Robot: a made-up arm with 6 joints. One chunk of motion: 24 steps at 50 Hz.
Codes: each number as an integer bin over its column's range. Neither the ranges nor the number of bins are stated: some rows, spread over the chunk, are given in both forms.
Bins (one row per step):
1: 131 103 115 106 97 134
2: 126 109 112 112 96 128
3: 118 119 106 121 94 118
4: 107 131 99 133 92 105
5: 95 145 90 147 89 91
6: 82 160 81 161 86 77
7: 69 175 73 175 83 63
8: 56 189 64 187 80 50
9: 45 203 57 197 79 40
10: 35 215 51 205 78 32
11: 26 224 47 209 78 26
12: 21 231 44 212 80 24
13: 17 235 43 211 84 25
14: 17 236 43 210 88 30
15: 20 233 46 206 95 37
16: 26 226 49 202 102 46
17: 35 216 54 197 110 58
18: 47 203 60 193 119 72
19: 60 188 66 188 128 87
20: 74 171 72 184 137 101
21: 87 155 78 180 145 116
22: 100 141 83 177 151 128
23: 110 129 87 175 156 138
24: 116 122 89 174 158 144
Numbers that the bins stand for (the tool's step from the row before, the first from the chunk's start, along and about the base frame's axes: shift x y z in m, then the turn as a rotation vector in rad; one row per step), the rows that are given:
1: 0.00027 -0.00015 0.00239 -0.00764 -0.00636 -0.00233
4: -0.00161 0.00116 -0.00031 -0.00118 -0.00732 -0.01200
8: -0.00561 0.00389 -0.00621 0.01173 -0.00963 -0.03033
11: -0.00796 0.00554 -0.00907 0.01700 -0.01001 -0.03833
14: -0.00867 0.00611 -0.00975 0.01724 -0.00809 -0.03700
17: -0.00725 0.00516 -0.00789 0.01413 -0.00386 -0.02767
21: -0.00318 0.00229 -0.00385 0.01006 0.00286 -0.00833
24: -0.00090 0.00074 -0.00199 0.00862 0.00536 0.00100
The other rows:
2: -0.00012 0.00013 0.00189 -0.00621 -0.00655 -0.00433
3: -0.00075 0.00060 0.00087 -0.00405 -0.00694 -0.00767
5: -0.00255 0.00182 -0.00182 0.00216 -0.00790 -0.01667
6: -0.00357 0.00253 -0.00334 0.00551 -0.00847 -0.02133
7: -0.00459 0.00324 -0.00469 0.00886 -0.00905 -0.02600
9: -0.00647 0.00455 -0.00739 0.01413 -0.00982 -0.03367
10: -0.00725 0.00512 -0.00840 0.01604 -0.01001 -0.03633
12: -0.00835 0.00587 -0.00958 0.01771 -0.00963 -0.03900
13: -0.00867 0.00606 -0.00975 0.01747 -0.00886 -0.03867
15: -0.00843 0.00596 -0.00924 0.01628 -0.00675 -0.03467
16: -0.00796 0.00564 -0.00874 0.01532 -0.00540 -0.03167
18: -0.00631 0.00455 -0.00688 0.01317 -0.00213 -0.02300
19: -0.00529 0.00385 -0.00587 0.01197 -0.00040 -0.01800
20: -0.00420 0.00305 -0.00486 0.01102 0.00133 -0.01333
22: -0.00216 0.00164 -0.00300 0.00934 0.00402 -0.00433
23: -0.00137 0.00107 -0.00233 0.00886 0.00498 -0.00100

